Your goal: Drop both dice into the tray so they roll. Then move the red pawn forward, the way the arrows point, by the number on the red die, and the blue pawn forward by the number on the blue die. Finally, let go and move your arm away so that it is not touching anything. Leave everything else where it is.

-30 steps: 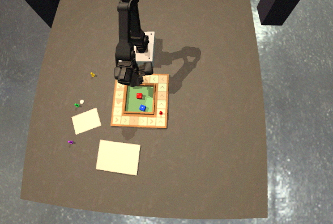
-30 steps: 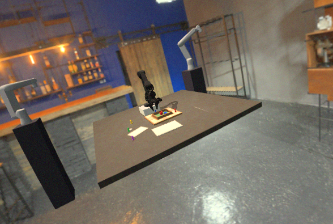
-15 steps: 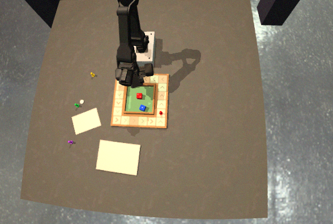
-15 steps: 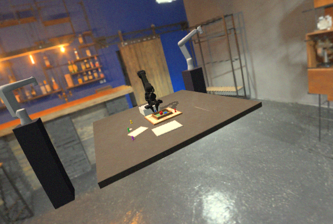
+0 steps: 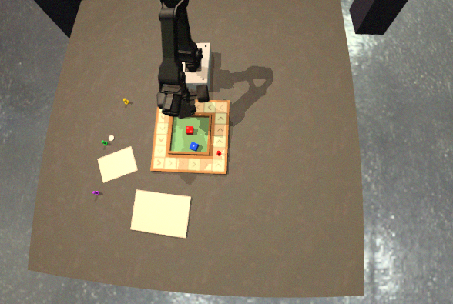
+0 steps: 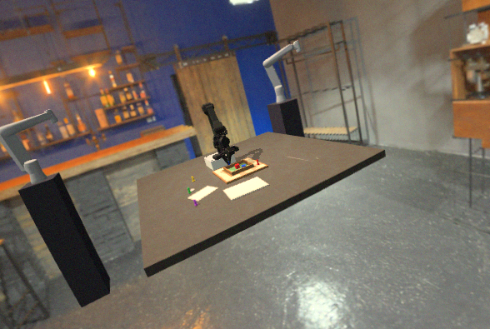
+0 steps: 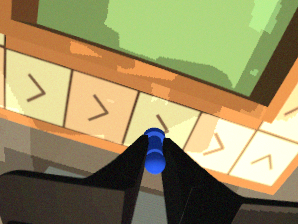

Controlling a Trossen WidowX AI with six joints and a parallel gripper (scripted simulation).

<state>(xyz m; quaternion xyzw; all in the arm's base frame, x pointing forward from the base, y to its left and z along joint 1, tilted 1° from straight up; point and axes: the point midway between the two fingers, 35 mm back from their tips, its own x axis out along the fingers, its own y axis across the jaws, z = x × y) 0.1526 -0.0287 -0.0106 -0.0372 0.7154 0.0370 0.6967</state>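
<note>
My gripper tip is 12 cm short of the green tray, 2 cm above it and 1 cm to the right of it. From my gripper tip the other things lie so: yellow pawn (26 cm to the right, 4 cm behind, 1 cm below); then red pawn (19 cm ahead, 12 cm to the left); then blue pawn (1 cm above).
</note>
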